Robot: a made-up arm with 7 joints. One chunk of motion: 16 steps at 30 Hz.
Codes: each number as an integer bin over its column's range. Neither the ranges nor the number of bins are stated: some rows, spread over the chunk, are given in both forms.
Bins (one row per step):
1: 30 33 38 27 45 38
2: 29 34 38 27 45 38
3: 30 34 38 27 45 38
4: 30 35 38 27 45 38
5: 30 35 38 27 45 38
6: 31 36 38 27 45 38
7: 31 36 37 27 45 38
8: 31 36 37 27 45 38
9: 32 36 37 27 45 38
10: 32 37 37 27 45 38
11: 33 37 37 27 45 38
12: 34 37 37 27 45 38
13: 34 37 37 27 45 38
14: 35 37 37 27 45 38
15: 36 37 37 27 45 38
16: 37 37 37 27 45 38
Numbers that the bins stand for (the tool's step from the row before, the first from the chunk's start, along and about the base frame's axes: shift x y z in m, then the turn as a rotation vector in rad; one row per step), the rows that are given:
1: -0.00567 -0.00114 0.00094 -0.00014 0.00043 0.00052
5: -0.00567 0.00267 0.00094 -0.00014 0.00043 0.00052
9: -0.00344 0.00457 -0.00075 -0.00014 0.00043 0.00052
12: -0.00122 0.00648 -0.00075 -0.00014 0.00043 0.00052
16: 0.00211 0.00648 -0.00075 -0.00014 0.00043 0.00052
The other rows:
2: -0.00678 0.00076 0.00094 -0.00014 0.00043 0.00052
3: -0.00567 0.00076 0.00094 -0.00014 0.00043 0.00052
4: -0.00567 0.00267 0.00094 -0.00014 0.00043 0.00052
6: -0.00456 0.00457 0.00094 -0.00014 0.00043 0.00052
7: -0.00456 0.00457 -0.00075 -0.00014 0.00043 0.00052
8: -0.00456 0.00457 -0.00075 -0.00014 0.00043 0.00052
10: -0.00344 0.00648 -0.00075 -0.00014 0.00043 0.00052
11: -0.00233 0.00648 -0.00075 -0.00014 0.00043 0.00052
13: -0.00122 0.00648 -0.00075 -0.00014 0.00043 0.00052
14: -0.00011 0.00648 -0.00075 -0.00014 0.00043 0.00052
15: 0.00100 0.00648 -0.00075 -0.00014 0.00043 0.00052

